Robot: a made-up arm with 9 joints.
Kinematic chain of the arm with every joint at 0, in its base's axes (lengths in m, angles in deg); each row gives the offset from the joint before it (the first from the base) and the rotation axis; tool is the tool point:
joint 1: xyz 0 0 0.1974 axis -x
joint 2: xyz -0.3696 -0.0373 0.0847 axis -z
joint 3: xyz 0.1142 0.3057 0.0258 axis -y
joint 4: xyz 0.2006 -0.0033 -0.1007 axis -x
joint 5: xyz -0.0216 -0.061 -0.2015 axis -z
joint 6: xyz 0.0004 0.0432 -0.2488 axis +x
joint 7: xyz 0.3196 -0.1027 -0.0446 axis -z
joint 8: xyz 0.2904 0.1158 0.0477 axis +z
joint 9: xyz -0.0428 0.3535 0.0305 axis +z
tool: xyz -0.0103 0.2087 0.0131
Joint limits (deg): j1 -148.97..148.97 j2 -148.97..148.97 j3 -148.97..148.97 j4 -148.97..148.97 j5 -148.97..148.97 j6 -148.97..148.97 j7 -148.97..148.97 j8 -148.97..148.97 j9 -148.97..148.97
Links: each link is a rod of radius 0.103 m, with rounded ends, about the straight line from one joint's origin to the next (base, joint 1, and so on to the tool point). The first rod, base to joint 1, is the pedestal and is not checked.
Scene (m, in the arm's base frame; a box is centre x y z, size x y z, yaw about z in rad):
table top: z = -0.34
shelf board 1: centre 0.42 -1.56 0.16 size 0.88 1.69 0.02 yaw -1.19
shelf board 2: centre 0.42 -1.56 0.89 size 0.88 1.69 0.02 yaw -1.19
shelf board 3: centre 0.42 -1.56 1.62 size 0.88 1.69 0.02 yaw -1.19
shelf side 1: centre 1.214 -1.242 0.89 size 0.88 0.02 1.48 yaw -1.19
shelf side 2: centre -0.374 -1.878 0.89 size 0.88 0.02 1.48 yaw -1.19
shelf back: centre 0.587 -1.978 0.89 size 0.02 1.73 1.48 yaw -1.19
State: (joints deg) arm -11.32 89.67 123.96 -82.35 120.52 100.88 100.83 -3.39 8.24
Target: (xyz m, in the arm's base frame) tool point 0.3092 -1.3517 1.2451
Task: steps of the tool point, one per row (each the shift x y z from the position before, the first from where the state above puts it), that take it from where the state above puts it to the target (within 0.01 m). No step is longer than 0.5 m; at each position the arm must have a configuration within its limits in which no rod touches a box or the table.
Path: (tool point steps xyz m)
1: -0.0737 0.1563 0.0047
2: -0.0811 0.1998 -0.0016
3: -0.0819 0.2350 -0.0033
4: -0.1646 -0.1460 0.3500
5: -0.2421 0.0601 0.3910
6: 0.0562 -0.2098 0.0503
7: 0.0785 -0.1917 0.0009
8: 0.0908 -0.1621 -0.0512

